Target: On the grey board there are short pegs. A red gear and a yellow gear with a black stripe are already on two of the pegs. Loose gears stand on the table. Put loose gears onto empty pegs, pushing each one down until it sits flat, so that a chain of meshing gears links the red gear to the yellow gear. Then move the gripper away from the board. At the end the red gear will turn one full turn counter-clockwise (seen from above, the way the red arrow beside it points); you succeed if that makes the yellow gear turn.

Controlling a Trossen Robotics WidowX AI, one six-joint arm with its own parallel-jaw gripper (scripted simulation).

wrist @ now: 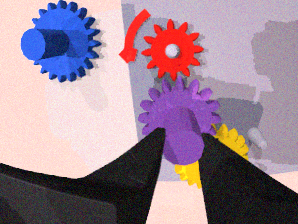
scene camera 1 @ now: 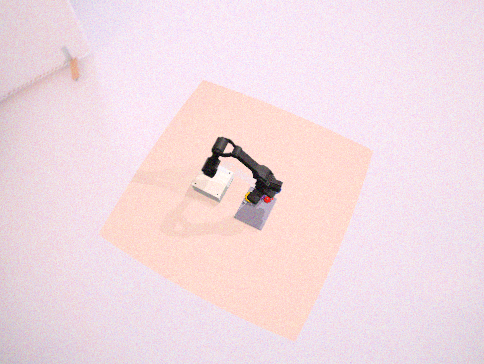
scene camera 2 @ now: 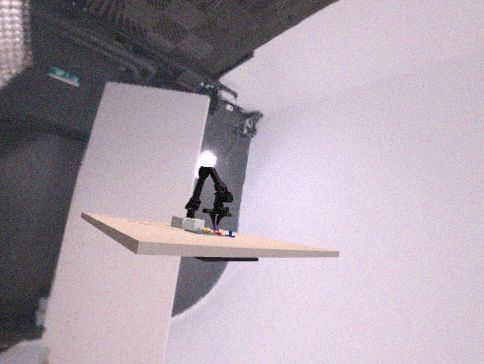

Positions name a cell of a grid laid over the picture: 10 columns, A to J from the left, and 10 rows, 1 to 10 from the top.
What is my gripper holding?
A purple gear.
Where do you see a purple gear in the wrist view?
G6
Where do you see a red gear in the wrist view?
At G3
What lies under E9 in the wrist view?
My gripper.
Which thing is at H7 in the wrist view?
A yellow gear.
